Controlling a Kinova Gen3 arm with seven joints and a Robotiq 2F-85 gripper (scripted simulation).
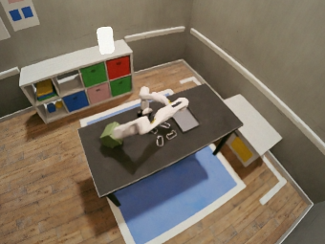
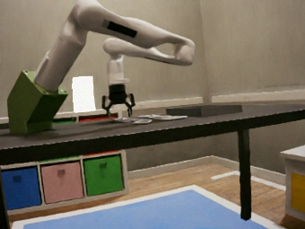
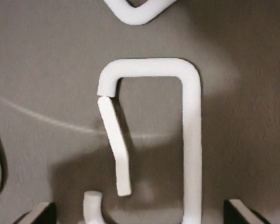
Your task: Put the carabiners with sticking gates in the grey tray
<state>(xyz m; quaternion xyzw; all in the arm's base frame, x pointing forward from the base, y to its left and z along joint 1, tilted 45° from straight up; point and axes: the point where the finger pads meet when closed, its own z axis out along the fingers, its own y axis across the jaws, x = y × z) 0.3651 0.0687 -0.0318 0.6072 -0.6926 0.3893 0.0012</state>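
Now: hand 28 cm short of the grey tray, 23 cm to the left of it and 1 cm above it.
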